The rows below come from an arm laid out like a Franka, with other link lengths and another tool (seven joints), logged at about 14 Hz.
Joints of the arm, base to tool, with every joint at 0 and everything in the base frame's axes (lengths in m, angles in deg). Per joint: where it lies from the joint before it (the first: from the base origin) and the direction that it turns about. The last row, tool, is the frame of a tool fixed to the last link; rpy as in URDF.
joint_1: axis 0 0 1 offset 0 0 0.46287
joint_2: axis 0 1 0 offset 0 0 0
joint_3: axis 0 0 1 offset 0 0 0.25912
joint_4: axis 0 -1 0 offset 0.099 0 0
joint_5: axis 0 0 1 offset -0.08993 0 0.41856
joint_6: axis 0 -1 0 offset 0 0 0
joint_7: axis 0 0 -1 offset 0.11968 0 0
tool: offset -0.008 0.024 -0.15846 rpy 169.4 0 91.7
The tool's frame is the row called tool.
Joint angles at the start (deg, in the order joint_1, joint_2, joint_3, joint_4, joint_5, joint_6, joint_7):
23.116 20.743 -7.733 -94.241 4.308 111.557 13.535
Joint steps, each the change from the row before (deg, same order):
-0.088 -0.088 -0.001 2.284 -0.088 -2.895 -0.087
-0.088 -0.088 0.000 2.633 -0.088 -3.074 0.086
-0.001 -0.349 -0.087 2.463 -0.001 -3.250 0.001
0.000 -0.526 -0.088 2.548 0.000 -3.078 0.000
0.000 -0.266 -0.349 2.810 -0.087 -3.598 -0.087
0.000 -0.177 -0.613 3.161 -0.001 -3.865 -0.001
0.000 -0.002 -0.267 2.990 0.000 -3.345 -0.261
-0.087 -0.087 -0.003 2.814 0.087 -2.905 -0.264
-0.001 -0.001 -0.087 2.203 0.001 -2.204 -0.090
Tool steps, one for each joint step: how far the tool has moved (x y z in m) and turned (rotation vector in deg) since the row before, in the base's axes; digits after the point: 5 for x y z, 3 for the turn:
0.00153 0.00054 0.01664 -0.122 0.510 0.201
0.00167 0.00072 0.01967 -0.094 0.346 0.046
-0.00041 0.00029 0.02122 -0.035 0.445 0.102
-0.00076 0.00017 0.02460 0.092 0.032 0.106
-0.00159 -0.00324 0.02294 -0.235 0.464 -0.010
-0.00184 -0.00591 0.02471 -0.258 0.452 -0.343
-0.00310 -0.00222 0.02169 -0.120 0.319 0.224
-0.00398 -0.00041 0.02168 0.132 0.036 0.370
-0.00337 -0.00067 0.01613 -0.015 -0.007 0.165

